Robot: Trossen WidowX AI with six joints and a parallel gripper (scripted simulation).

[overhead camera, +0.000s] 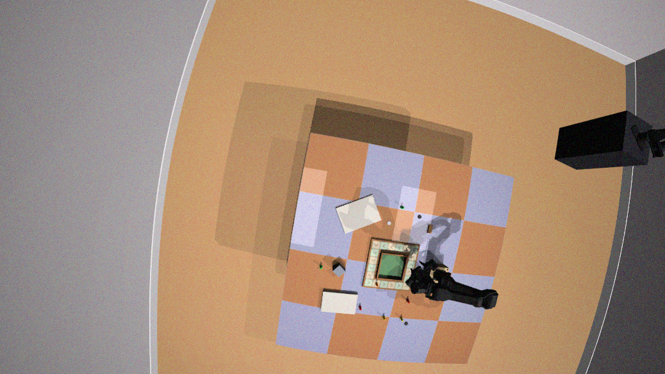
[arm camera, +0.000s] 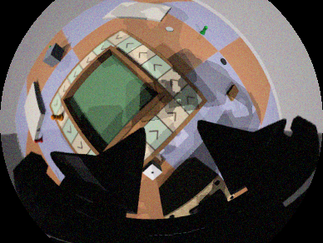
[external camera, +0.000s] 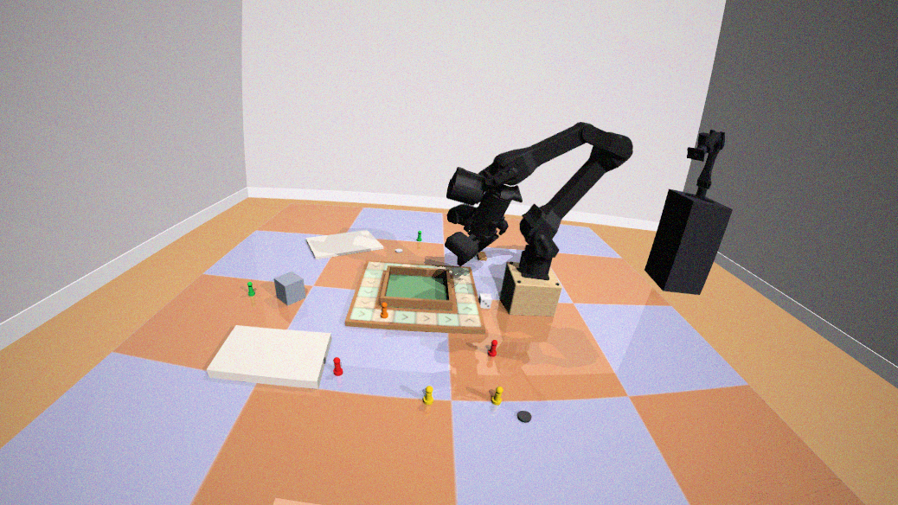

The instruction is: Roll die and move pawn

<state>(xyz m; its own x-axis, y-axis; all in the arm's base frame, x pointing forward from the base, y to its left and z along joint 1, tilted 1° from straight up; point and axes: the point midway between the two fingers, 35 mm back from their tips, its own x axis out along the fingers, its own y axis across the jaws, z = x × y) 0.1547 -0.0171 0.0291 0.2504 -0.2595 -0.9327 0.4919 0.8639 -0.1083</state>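
Right now the white die is 70 mm to the left of my gripper tip, 70 mm below it and 60 mm behind it. Round my gripper tip: green dice tray (100 mm ahead, 70 mm below, 60 mm to the left); then orange pawn (180 mm to the left, 150 mm ahead, 50 mm below); then brown block (210 mm to the right, 80 mm below, 50 mm behind).
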